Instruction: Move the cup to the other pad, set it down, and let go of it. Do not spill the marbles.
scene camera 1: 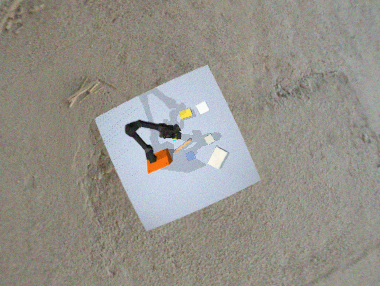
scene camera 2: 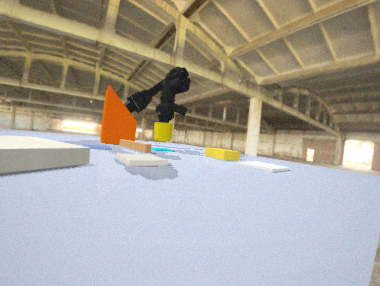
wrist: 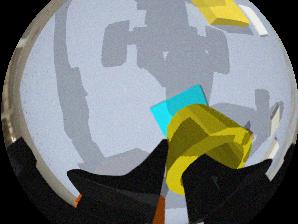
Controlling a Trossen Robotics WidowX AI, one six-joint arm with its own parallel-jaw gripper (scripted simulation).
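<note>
You'd see my gripper in the pictures, along with a yellow cup and a cyan pad.
</note>
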